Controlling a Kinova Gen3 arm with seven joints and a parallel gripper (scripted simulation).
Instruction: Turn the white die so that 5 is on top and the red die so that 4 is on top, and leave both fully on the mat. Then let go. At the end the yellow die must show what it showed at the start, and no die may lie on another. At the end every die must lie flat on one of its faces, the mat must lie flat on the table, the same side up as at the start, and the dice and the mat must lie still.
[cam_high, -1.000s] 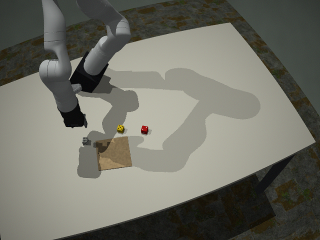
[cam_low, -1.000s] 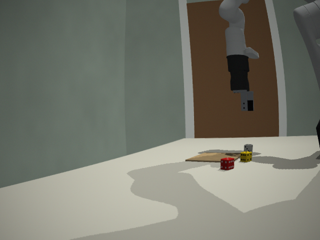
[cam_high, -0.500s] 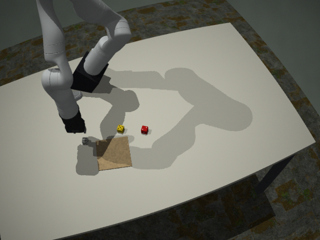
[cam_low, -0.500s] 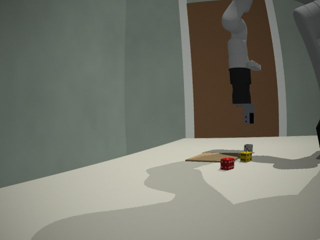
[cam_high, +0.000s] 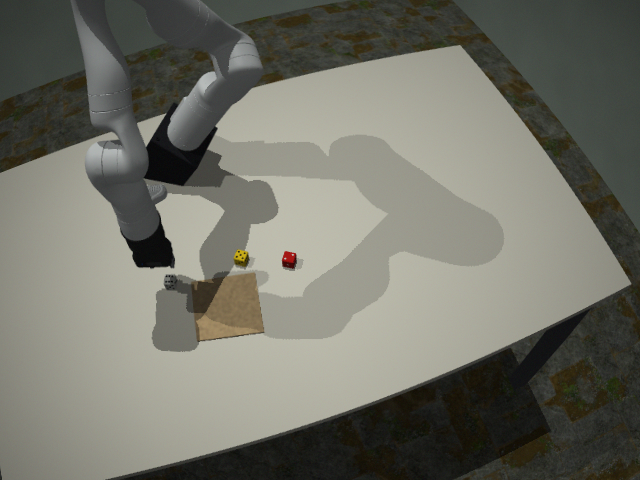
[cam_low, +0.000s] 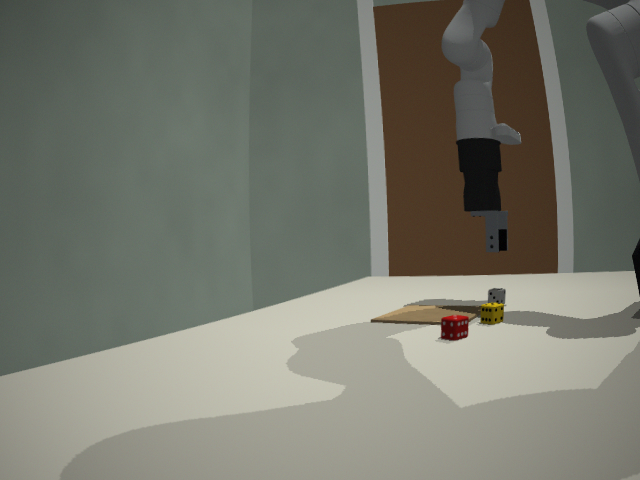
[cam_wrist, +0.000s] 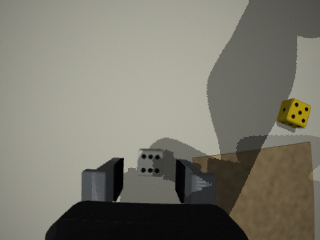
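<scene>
My hand is 90 mm above the white die. Round my hand: red die 260 mm to the left, 90 mm below, 30 mm ahead; then brown mat 100 mm to the left, 100 mm below, 90 mm ahead; then yellow die 160 mm to the left, 90 mm below, 10 mm behind.
</scene>
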